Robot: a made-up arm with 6 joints.
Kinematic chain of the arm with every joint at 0, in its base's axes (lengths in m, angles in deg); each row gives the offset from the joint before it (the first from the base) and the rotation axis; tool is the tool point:
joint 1: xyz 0 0 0.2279 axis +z
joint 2: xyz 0 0 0 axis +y
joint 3: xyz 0 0 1.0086 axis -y
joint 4: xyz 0 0 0 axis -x
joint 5: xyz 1.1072 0 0 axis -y
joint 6: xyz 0 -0.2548 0 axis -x
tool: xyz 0 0 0
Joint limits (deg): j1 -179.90..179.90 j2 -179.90..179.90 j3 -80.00..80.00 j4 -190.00..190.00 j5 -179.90..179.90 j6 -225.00..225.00
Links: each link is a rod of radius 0.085 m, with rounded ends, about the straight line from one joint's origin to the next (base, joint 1, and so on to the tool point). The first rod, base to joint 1, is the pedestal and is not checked.
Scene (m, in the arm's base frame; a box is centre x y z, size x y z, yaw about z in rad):
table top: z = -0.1
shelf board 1: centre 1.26 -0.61 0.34 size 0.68 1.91 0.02 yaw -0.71
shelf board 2: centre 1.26 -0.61 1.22 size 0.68 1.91 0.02 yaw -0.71
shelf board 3: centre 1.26 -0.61 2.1 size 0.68 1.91 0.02 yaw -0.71
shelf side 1: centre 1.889 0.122 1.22 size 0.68 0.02 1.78 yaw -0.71
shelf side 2: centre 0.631 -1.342 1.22 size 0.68 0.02 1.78 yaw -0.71
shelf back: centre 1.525 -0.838 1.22 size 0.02 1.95 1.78 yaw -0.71
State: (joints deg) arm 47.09 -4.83 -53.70 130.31 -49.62 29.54
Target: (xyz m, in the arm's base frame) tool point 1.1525 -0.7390 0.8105
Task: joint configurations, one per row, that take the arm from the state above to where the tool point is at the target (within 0.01 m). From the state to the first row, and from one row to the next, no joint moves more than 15 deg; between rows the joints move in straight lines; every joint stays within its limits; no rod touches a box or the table.
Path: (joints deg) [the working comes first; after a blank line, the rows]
Joints at the target: -36.75 17.28 -14.37 112.48 -49.62 29.54
Straight joint move there: clear.

1: 33.12 -1.15 -47.15 127.34 -49.62 29.54
2: 19.14 2.54 -40.59 124.37 -49.62 29.54
3: 5.17 6.22 -34.04 121.39 -49.62 29.54
4: -8.80 9.91 -27.48 118.42 -49.62 29.54
5: -22.78 13.59 -20.93 115.45 -49.62 29.54
6: -36.75 17.28 -14.37 112.48 -49.62 29.54

